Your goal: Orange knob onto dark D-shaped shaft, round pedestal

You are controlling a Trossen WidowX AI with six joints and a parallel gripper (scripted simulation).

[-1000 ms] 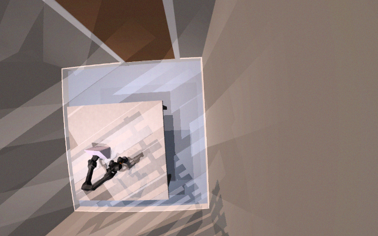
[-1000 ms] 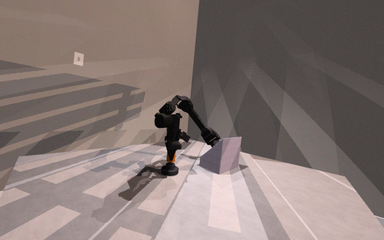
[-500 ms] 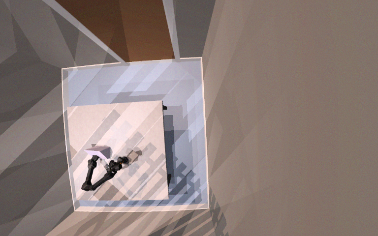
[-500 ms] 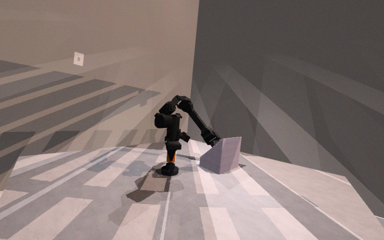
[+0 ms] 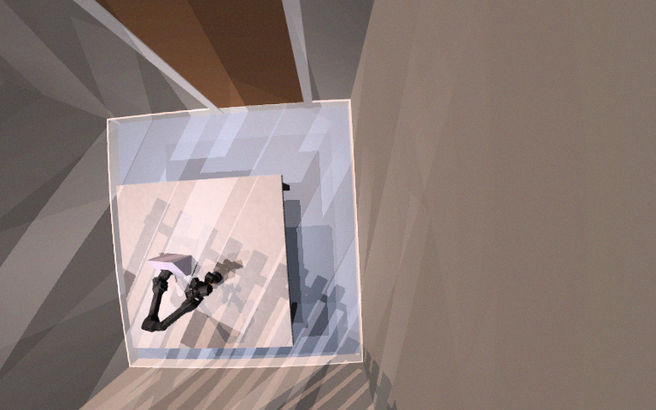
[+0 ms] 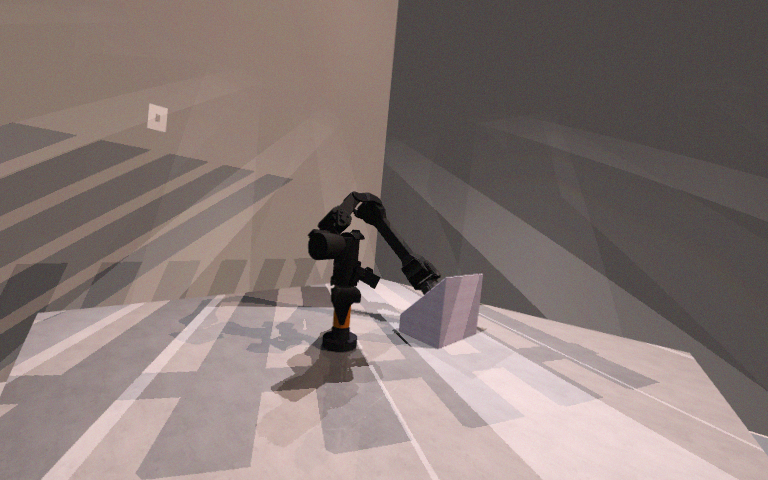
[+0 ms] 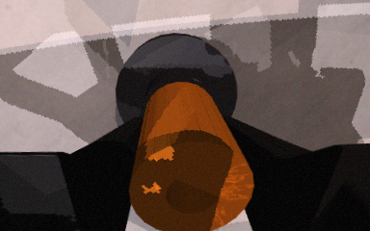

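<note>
Now: the dark round pedestal 3 cm below my gripper tip. Round my gripper tip: orange knob (2 cm above).
</note>
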